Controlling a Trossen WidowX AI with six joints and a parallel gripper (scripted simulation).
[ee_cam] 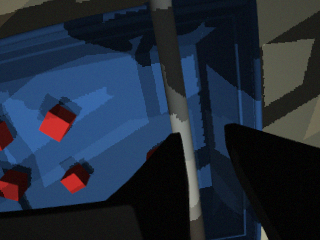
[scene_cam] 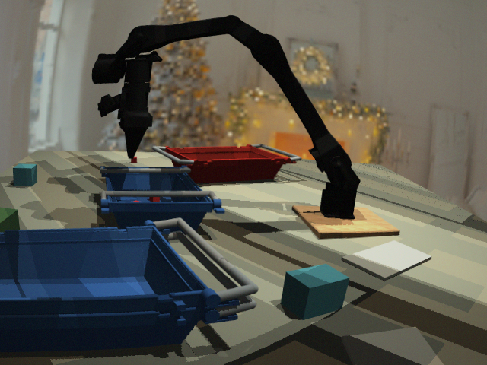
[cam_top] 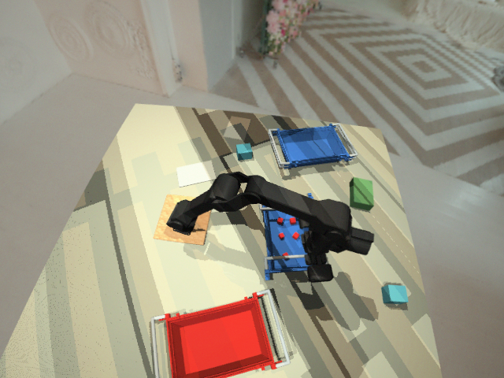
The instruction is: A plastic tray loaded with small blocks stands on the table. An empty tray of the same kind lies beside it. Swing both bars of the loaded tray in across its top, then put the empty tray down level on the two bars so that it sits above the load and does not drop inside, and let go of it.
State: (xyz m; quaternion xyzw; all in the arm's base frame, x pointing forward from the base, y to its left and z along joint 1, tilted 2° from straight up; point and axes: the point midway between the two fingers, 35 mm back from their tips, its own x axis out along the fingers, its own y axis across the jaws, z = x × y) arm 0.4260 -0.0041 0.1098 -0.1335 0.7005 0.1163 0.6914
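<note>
My gripper tip is 300 mm to the left of the red tray, 180 mm past it and 40 mm above it. Also, from my gripper tip: green block: 340 mm to the left, 180 mm ahead, 70 mm below.
</note>
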